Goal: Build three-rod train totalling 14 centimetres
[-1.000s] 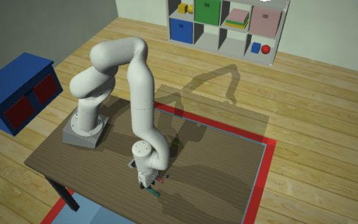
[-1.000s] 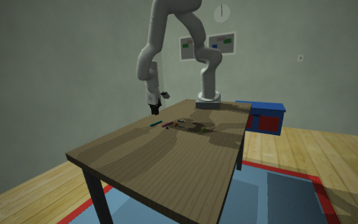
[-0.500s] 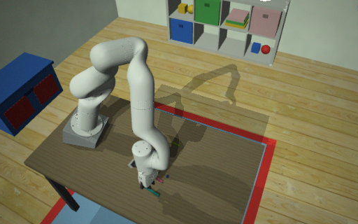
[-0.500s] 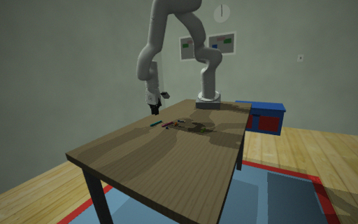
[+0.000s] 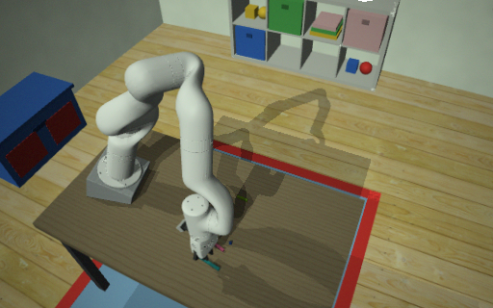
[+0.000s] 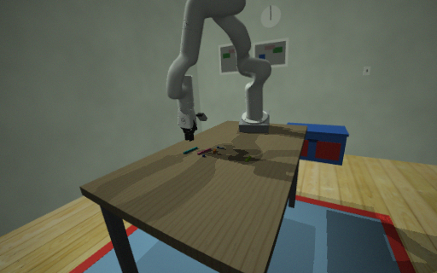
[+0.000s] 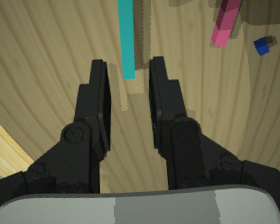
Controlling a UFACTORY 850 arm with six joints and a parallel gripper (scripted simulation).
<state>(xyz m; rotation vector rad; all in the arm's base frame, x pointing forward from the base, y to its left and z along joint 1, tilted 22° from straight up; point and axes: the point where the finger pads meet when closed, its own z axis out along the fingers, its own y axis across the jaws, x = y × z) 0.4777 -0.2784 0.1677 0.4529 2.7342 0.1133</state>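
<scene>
Right now the turquoise rod is 80 mm below my hand. From my hand the other things lie so: pink rod: 80 mm to the left, 80 mm below; grey rod: 160 mm to the left, 80 mm below, 70 mm behind; orange rod: 140 mm to the left, 80 mm below, 20 mm behind.
</scene>
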